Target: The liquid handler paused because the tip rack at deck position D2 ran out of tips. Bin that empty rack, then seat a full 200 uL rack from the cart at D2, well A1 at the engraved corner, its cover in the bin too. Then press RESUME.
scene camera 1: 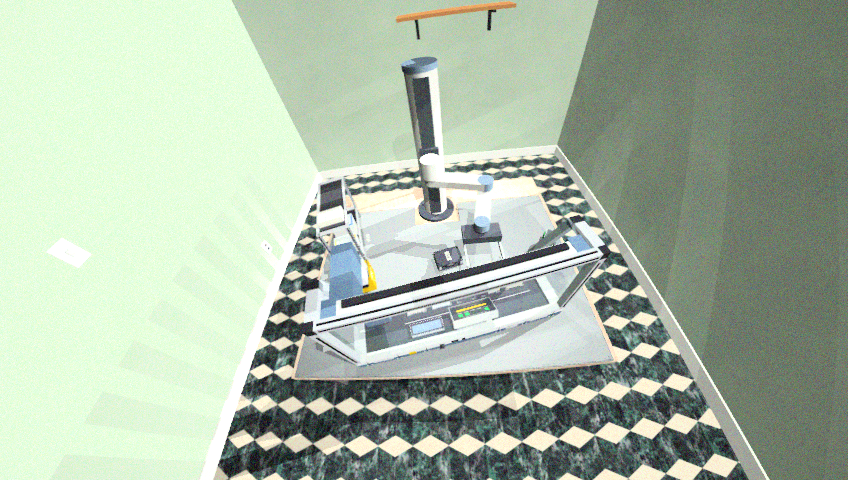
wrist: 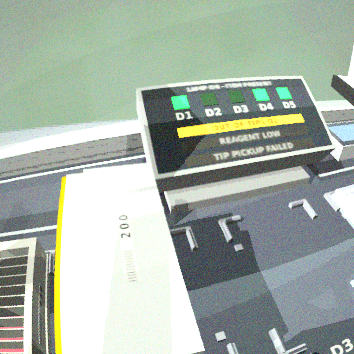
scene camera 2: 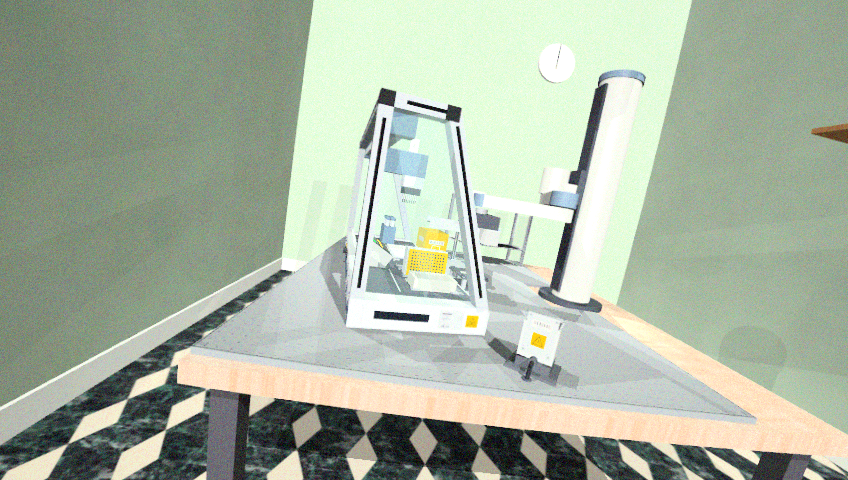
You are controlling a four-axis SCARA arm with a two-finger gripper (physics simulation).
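Where they show: gripper, fingertip midpoint: point(wrist: 151, 54) point(scene camera 2: 428, 220); arm's base at its link origin: point(scene camera 1: 436, 208) point(scene camera 2: 568, 301).
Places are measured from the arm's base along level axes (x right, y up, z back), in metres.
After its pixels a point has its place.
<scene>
A 200 tip rack point(wrist: 125, 260) point(scene camera 2: 427, 261) stands tipped on its side on the deck. Its yellow perforated top faces sideways, towards scene camera 2. In the wrist view it lies left of the D3 brackets, beside a slotted item; its D2 seat is largely hidden. My gripper point(scene camera 1: 483, 254) {x -0.210, y 0.247, z -0.651 m} is open and empty, behind the handler's top beam. The lamp panel point(wrist: 235, 125) {x -0.140, y 0.134, z -0.794 m} point(scene camera 1: 473, 310) shows D1, D4 and D5 lit, D2 and D3 dark, and a yellow OUT OF TIPS bar. RESUME is not legible. The shelved cart point(scene camera 1: 317, 223) {x 0.572, y 0.391, z -0.425 m} stands at the back left.
The handler's frame point(scene camera 1: 464, 278) {x -0.083, y 0.519, z -0.860 m} point(scene camera 2: 468, 214) {x -0.514, y 0.301, z -0.586 m} surrounds the deck. A slotted item point(wrist: 31, 295) {x -0.307, y 0.103, z -0.635 m} is at the wrist view's left edge. A yellow box point(scene camera 2: 432, 237) is beyond the rack, a pale trough point(scene camera 2: 433, 283) {x -0.388, y 0.094, z -0.620 m} before it. A dark block point(scene camera 1: 447, 257) {x -0.044, y 0.063, z -0.464 m} and a white labelled box point(scene camera 2: 538, 350) {x -0.654, y 0.065, z -0.422 m} are on the bench.
</scene>
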